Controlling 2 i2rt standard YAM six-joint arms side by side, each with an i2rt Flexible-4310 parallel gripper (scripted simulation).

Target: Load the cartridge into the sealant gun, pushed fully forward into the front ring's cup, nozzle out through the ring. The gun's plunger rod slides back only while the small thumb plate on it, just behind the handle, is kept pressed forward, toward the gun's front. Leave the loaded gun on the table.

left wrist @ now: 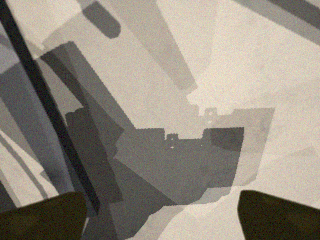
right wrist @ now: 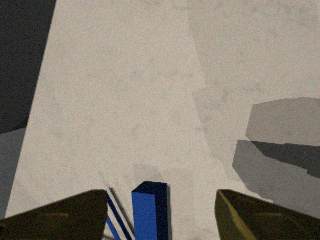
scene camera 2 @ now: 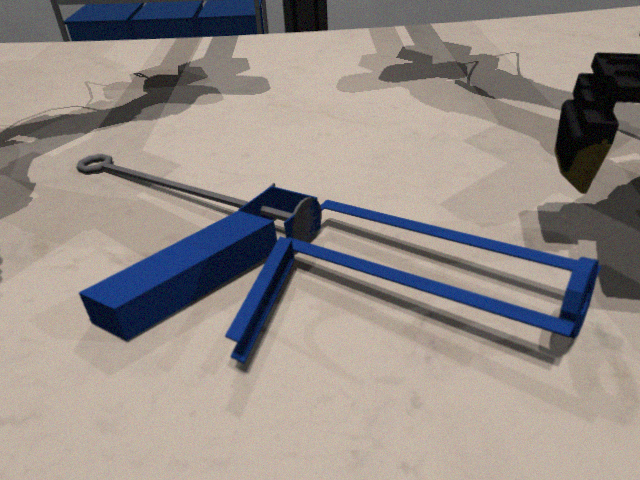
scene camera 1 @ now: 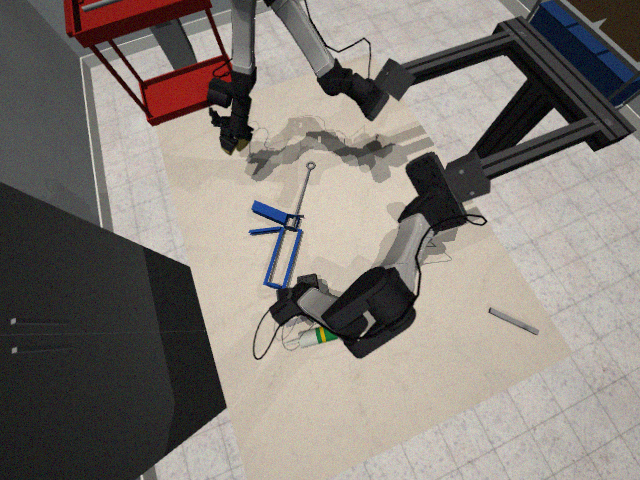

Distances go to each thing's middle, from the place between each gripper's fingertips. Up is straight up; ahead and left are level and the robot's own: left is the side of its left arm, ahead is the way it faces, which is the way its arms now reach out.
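My left gripper is 40 mm above the plunger rod (scene camera 2: 107,160), 130 mm past it and 380 mm to the left of it. As for my right hand (scene camera 1: 233,152), the rod is 14 cm below it, 17 cm behind it and 19 cm to the left of it.
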